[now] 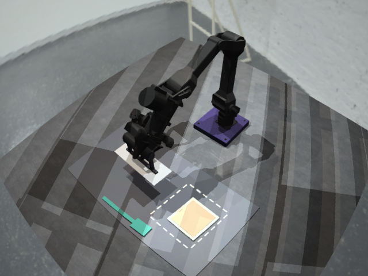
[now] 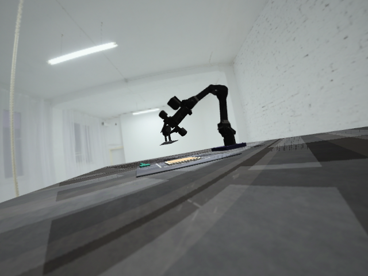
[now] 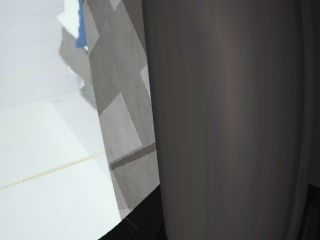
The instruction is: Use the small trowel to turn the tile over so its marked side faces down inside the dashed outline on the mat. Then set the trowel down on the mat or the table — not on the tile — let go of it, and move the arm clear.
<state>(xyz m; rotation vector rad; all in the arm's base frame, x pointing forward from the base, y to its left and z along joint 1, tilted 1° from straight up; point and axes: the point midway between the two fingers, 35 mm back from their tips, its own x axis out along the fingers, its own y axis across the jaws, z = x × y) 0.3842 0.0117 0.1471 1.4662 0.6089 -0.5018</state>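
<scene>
Now: the black-handled trowel 3 cm behind my gripper tip and 1 cm below it. The rest, counted from my gripper tip: tile 21 cm to the left, 14 cm below, 4 cm behind; then teal trowel 14 cm below, 12 cm ahead, 8 cm to the left; then grey mat 16 cm below, 4 cm to the left, 1 cm behind.
</scene>
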